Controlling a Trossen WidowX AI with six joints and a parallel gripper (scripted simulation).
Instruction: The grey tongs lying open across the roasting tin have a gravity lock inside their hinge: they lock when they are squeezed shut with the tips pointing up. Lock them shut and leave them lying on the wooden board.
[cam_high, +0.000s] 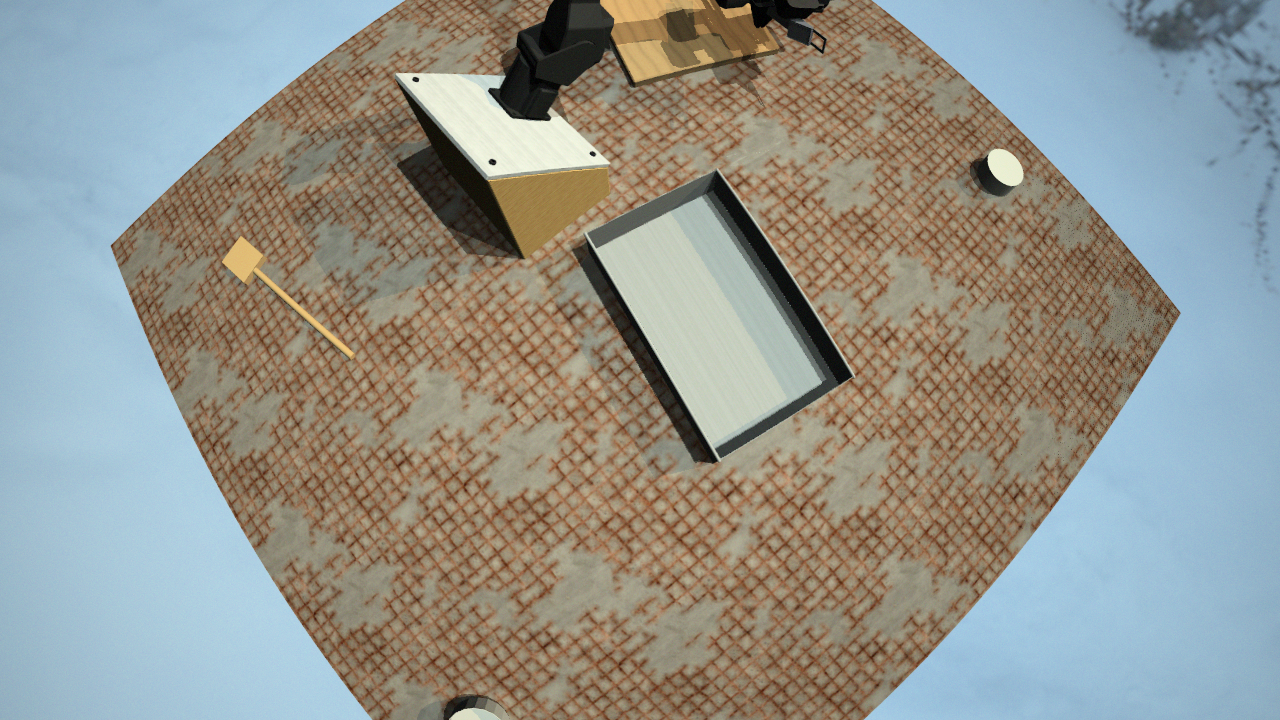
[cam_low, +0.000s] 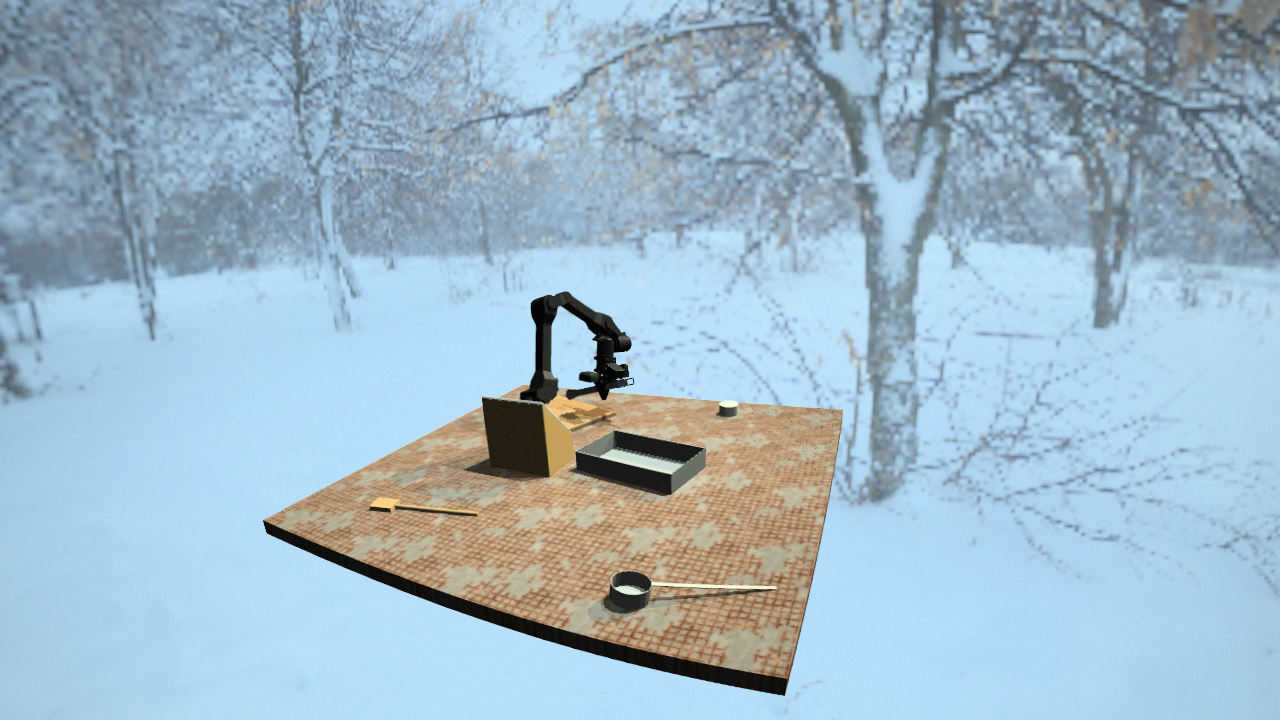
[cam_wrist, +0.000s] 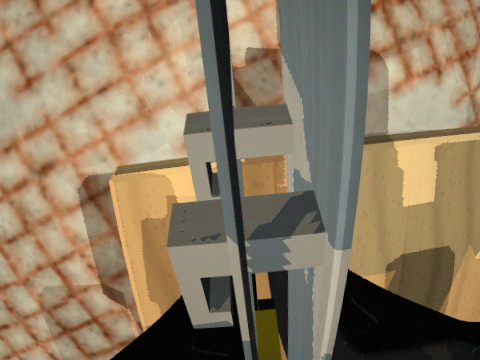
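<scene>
My gripper tip is now 19 cm past the wooden board, 3 cm to the left of it and 6 cm above it. Also, from my gripper tip: small white cylinder (38 cm ahead, 19 cm to the left, 5 cm below); then yellow piece (1 cm ahead, 1 cm to the left, 5 cm above); then grey roasting tin (30 cm ahead, 32 cm to the right, 4 cm below).
</scene>
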